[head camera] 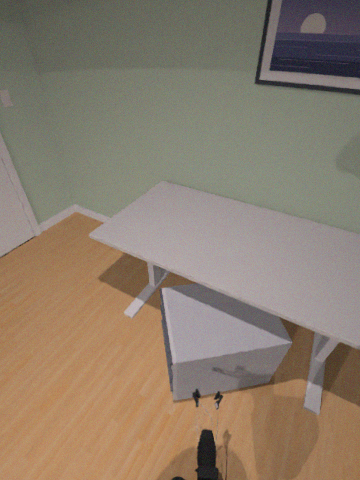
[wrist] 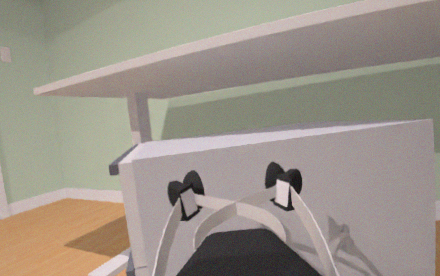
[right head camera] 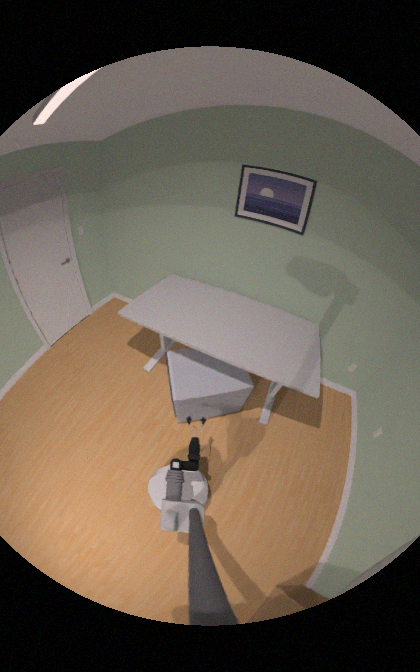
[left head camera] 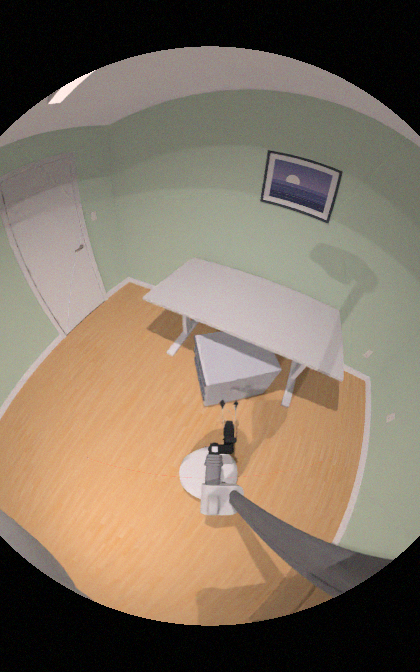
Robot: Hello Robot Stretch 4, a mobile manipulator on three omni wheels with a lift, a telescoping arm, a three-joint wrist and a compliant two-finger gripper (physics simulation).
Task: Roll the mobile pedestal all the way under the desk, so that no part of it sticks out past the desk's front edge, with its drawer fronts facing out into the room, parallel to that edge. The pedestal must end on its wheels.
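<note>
The white pedestal (head camera: 220, 325) (left head camera: 235, 357) (right head camera: 207, 377) (wrist: 350, 190) stands upright, turned at an angle to the white desk (head camera: 240, 245) (left head camera: 255, 310) (right head camera: 230, 325) (wrist: 250, 45). Its back part is under the top and a front corner sticks out past the front edge. Its drawer fronts, with dark edges, face left in the head view. A plain side faces my gripper (head camera: 208, 398) (left head camera: 229, 403) (right head camera: 196, 421) (wrist: 233, 181), which is open and empty in front of that side, near its drawer-side end. Whether the fingertips touch it I cannot tell. Its wheels are hidden.
The desk's left leg (head camera: 151, 285) (left head camera: 182, 337) (right head camera: 159, 352) (wrist: 140, 117) stands beyond the drawer side, and its right leg (head camera: 316, 372) (left head camera: 292, 382) (right head camera: 270, 402) stands right of the pedestal. A green wall (head camera: 150, 125) is behind the desk. A door (left head camera: 52, 260) (right head camera: 42, 270) is at the left.
</note>
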